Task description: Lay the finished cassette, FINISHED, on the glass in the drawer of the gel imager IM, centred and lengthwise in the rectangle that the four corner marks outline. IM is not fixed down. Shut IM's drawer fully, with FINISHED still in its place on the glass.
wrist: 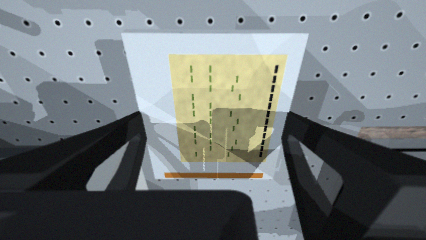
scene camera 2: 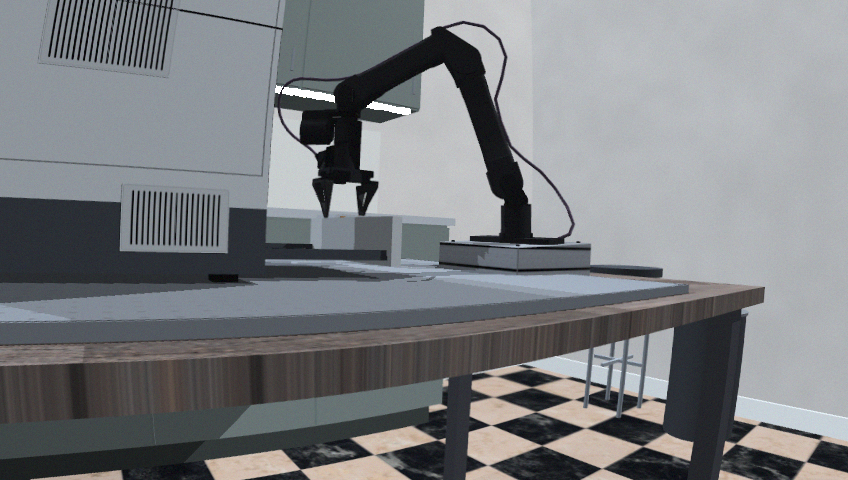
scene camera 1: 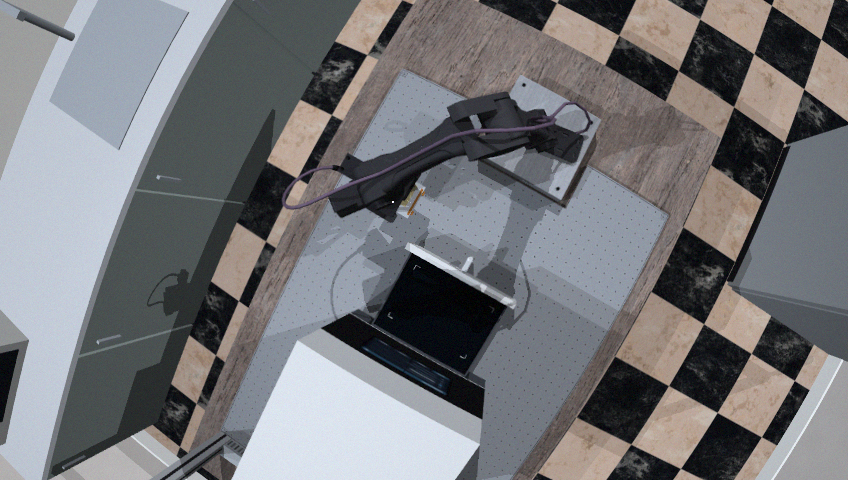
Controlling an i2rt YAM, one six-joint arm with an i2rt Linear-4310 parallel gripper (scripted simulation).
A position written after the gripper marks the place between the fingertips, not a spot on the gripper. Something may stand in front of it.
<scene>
In view: the gripper [scene camera 2: 343, 218], a gel imager IM [scene camera 1: 350, 394] and a finished cassette [wrist: 214, 103].
The gripper is seen too in the wrist view [wrist: 214, 119].
</scene>
